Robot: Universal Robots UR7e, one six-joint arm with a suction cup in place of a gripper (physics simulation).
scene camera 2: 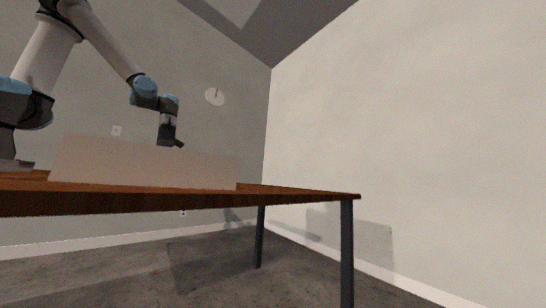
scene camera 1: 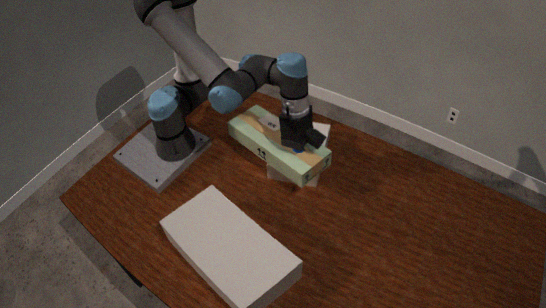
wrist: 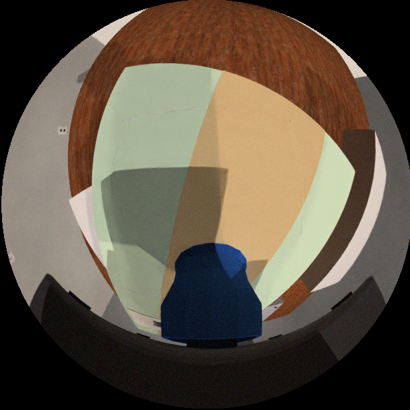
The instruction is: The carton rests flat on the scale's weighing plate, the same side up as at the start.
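Pixels of known places: hand at its tool point: (scene camera 1: 298, 152); arm's base at its link origin: (scene camera 1: 175, 146).
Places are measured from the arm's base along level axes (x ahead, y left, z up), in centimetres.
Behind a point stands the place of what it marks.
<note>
The green carton with an orange band (scene camera 1: 280, 164) {x 41.5, y 4.5, z 8.1 cm} (wrist: 260, 150) lies across a low off-white body (scene camera 1: 276, 173) {x 38.1, y 7.2, z -0.2 cm} (wrist: 85, 210), which I take for the scale. Corners of that body stick out on two sides; the carton covers its middle, and I cannot tell whether the carton touches it. The carton looks about level, with its label and band on top and arrow marks on its side. My gripper (scene camera 1: 298, 149) {x 44.0, y 10.8, z 8.8 cm} (wrist: 212, 247), a blue suction cup, is on the carton's top toward the end away from the robot base. In scene camera 2 the carton and the scale are hidden.
A large off-white block (scene camera 1: 230, 245) {x 44.5, y -25.2, z 6.6 cm} (scene camera 2: 145, 162) {x 36.2, y -33.8, z 2.1 cm} (wrist: 372, 195) lies on the wooden table (scene camera 1: 400, 215) {x 80.1, y 12.9, z -3.3 cm} (scene camera 2: 300, 195) {x 75.7, y -49.5, z -3.7 cm}, in front of the carton in scene camera 1. The robot's grey base plate (scene camera 1: 137, 160) {x -8.8, y -13.1, z -0.1 cm} is to the left of the carton. Walls stand behind the table.
</note>
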